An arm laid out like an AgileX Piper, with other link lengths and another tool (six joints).
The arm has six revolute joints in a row. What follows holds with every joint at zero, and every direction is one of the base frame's.
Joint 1 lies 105.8 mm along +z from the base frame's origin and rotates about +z.
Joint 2 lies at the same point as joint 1 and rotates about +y.
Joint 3 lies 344.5 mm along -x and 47.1 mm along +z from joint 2 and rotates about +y.
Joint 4 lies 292.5 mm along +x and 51.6 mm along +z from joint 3 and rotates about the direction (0.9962, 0, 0.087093).
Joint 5 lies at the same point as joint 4 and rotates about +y.
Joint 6 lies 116 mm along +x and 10.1 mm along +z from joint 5 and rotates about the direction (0.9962, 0, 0.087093).
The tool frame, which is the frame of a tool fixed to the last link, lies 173.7 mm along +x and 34 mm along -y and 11.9 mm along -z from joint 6; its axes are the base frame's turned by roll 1.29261, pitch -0.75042 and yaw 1.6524 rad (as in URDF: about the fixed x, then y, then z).
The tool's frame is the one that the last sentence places.
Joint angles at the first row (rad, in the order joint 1, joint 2, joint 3, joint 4, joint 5, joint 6):
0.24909 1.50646 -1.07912 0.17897 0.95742 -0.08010
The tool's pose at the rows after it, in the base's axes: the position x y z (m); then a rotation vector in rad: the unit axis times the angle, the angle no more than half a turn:
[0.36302 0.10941 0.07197 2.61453 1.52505 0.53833]
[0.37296 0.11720 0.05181 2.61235 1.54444 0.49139]
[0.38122 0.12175 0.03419 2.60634 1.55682 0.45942]
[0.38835 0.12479 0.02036 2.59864 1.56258 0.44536]
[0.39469 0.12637 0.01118 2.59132 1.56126 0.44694]
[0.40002 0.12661 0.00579 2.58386 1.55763 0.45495]
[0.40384 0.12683 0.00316 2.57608 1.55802 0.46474]
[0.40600 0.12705 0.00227 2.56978 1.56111 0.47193]
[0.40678 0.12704 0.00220 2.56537 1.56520 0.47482]
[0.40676 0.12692 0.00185 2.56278 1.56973 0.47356]
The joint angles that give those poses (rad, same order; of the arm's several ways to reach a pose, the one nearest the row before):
0.27722 1.58630 -1.10679 0.16685 0.93935 -0.06603
0.29728 1.66035 -1.13055 0.15539 0.91727 -0.05455
0.30953 1.71843 -1.14551 0.14494 0.89236 -0.04829
0.31741 1.76036 -1.15333 0.13678 0.86481 -0.04435
0.32086 1.78657 -1.15620 0.13101 0.83789 -0.04182
0.32128 1.80161 -1.15696 0.12600 0.81599 -0.04085
0.32127 1.80905 -1.15696 0.12348 0.80084 -0.04357
0.32129 1.81181 -1.15695 0.12265 0.79291 -0.04770
0.32128 1.81220 -1.15694 0.12224 0.79063 -0.05149
0.32129 1.81305 -1.15696 0.12213 0.79094 -0.05481

